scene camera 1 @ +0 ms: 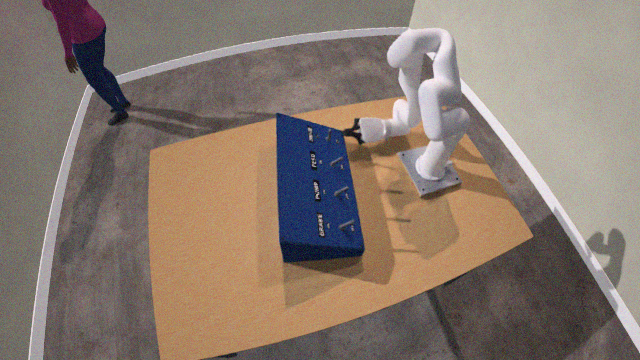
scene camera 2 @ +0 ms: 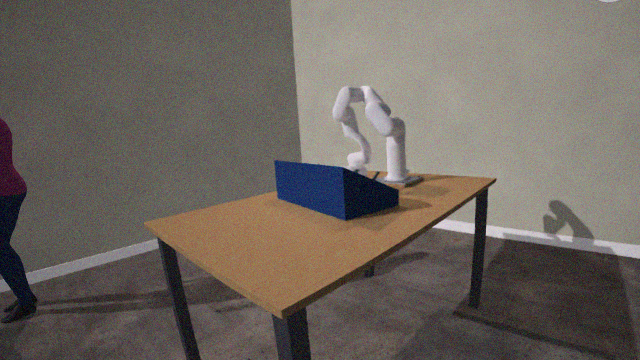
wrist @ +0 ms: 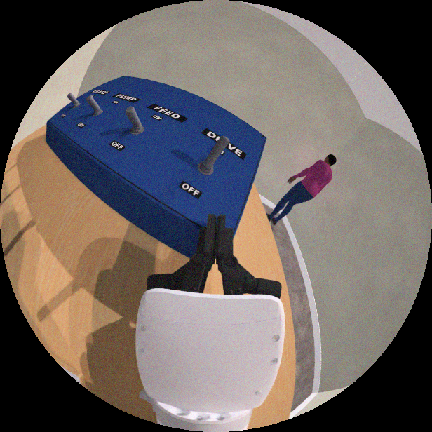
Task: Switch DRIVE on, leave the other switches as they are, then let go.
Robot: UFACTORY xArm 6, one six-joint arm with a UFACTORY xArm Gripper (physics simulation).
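Seen in the pictures: gripper, between the fingertips: (scene camera 1: 343, 133); arm's base, origin of its link: (scene camera 1: 430, 168) (scene camera 2: 397, 178).
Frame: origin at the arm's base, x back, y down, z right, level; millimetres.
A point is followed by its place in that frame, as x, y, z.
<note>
The blue switch box (scene camera 1: 299, 200) @(-552, -126, -89) (scene camera 2: 310, 185) @(-605, -73, -21) (wrist: 160, 160) has a sloped face with four levers. The DRIVE lever (scene camera 1: 328, 134) @(-385, -100, 170) (wrist: 215, 156) leans toward its ON label and partly covers the lettering in the wrist view. The FEED lever (scene camera 1: 336, 162) @(-391, -88, 49) (wrist: 134, 120), PUMP lever (scene camera 1: 341, 192) @(-411, -88, -71) (wrist: 93, 105) and BRAKE lever (scene camera 1: 346, 226) @(-432, -88, -189) (wrist: 73, 100) lean toward their lower labels. My gripper (scene camera 1: 346, 133) @(-313, -55, 204) (wrist: 217, 222) is shut and empty, near the box's low edge below DRIVE's OFF label, apart from the DRIVE lever. The box hides the fingers in scene camera 2.
The box stands on a wooden table (scene camera 1: 210, 225) @(-865, 21, -33) (scene camera 2: 240, 235) @(-934, 21, -61). The arm's base plate (scene camera 1: 440, 186) @(3, 0, -91) (scene camera 2: 412, 180) @(15, 5, -84) is on the table, on the low side of the box. A person (scene camera 1: 90, 50) (scene camera 2: 9, 190) (wrist: 315, 179) in a magenta top stands on the floor away from the table.
</note>
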